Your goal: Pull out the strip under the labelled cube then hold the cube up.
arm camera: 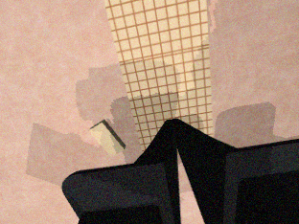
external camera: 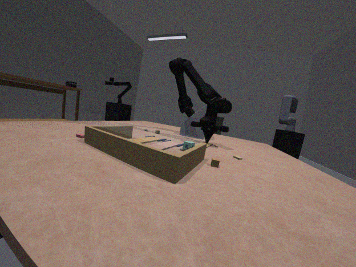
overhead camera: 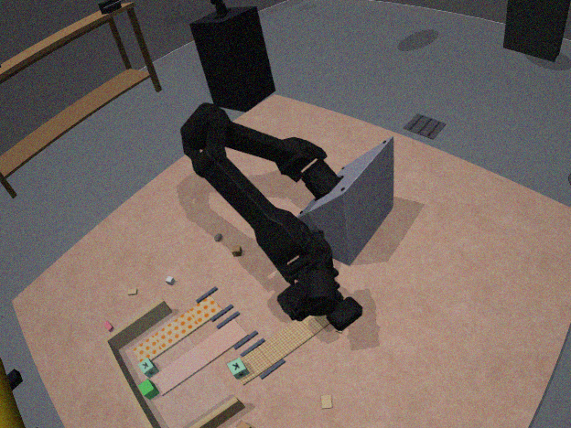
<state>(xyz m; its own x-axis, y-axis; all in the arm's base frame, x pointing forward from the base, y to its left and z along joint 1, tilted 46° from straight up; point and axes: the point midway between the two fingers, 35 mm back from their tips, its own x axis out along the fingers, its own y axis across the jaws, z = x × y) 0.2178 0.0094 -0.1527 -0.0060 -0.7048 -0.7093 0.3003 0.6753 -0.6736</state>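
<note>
Right now my gripper tip is 10 cm short of the grid strip and 3 cm to the left of it. Also, from my gripper tip: pink piece: 43 cm to the right, 34 cm ahead.
</note>
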